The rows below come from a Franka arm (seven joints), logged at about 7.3 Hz.
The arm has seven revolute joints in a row. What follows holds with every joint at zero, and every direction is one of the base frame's. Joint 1 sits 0.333 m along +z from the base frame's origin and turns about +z. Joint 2 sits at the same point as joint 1 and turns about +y. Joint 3 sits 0.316 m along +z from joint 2 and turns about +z. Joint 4 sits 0.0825 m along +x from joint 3 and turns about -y. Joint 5 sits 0.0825 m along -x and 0.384 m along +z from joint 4 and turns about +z. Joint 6 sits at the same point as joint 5 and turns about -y. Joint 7 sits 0.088 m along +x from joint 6 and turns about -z. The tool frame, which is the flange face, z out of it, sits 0.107 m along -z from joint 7; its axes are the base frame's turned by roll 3.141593, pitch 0 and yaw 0 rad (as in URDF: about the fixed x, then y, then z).
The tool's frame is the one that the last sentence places.
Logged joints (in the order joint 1, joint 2, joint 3, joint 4, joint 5, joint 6, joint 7), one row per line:
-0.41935 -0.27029 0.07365 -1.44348 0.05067 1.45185 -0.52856
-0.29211 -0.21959 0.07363 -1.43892 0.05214 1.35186 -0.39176
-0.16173 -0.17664 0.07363 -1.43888 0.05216 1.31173 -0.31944
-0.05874 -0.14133 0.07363 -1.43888 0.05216 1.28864 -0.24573
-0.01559 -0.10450 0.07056 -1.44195 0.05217 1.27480 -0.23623
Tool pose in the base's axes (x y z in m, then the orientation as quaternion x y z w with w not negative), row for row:
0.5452 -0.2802 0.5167 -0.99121 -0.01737 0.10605 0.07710
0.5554 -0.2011 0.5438 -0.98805 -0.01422 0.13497 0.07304
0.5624 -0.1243 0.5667 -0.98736 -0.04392 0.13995 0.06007
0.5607 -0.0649 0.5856 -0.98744 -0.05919 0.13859 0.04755
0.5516 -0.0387 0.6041 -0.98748 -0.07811 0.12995 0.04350
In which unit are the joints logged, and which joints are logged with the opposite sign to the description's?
The joints are logged in radians. Opposite sign: joint 2, joint 3.
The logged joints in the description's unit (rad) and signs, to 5 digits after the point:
-0.41935 0.27029 -0.07365 -1.44348 0.05067 1.45185 -0.52856
-0.29211 0.21959 -0.07363 -1.43892 0.05214 1.35186 -0.39176
-0.16173 0.17664 -0.07363 -1.43888 0.05216 1.31173 -0.31944
-0.05874 0.14133 -0.07363 -1.43888 0.05216 1.28864 -0.24573
-0.01559 0.10450 -0.07056 -1.44195 0.05217 1.27480 -0.23623

